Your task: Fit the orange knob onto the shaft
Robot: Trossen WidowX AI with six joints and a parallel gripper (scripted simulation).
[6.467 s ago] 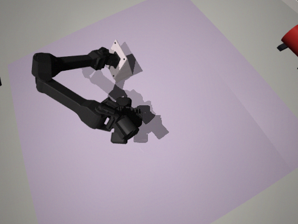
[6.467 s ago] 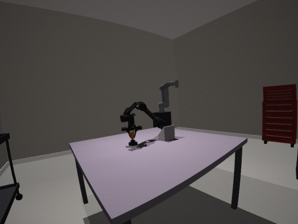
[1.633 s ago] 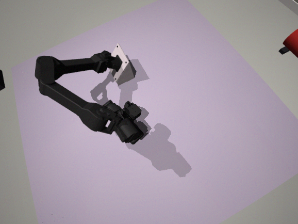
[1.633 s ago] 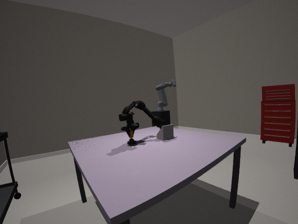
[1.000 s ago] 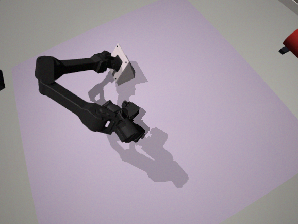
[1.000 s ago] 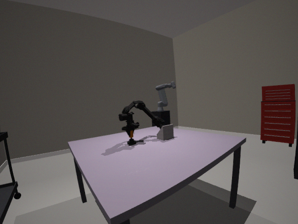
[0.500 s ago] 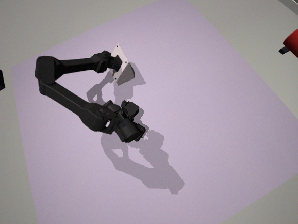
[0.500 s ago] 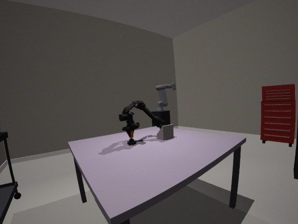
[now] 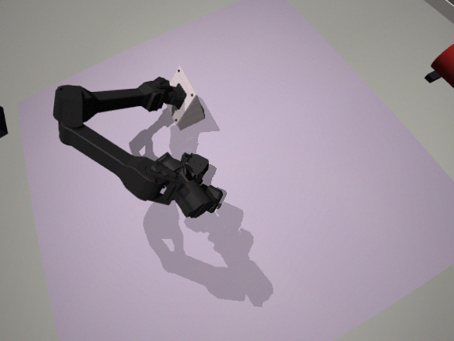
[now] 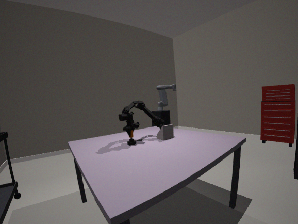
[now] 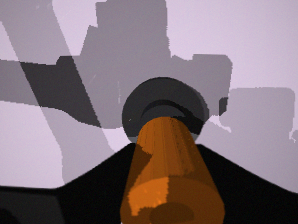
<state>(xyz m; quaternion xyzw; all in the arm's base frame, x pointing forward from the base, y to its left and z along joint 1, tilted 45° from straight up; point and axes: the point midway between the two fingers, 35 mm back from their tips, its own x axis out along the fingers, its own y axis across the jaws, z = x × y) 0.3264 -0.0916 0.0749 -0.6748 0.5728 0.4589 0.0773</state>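
Right now my gripper tip is 20 mm below the orange knob. Also, from my gripper tip: dark pedestal 40 mm below.
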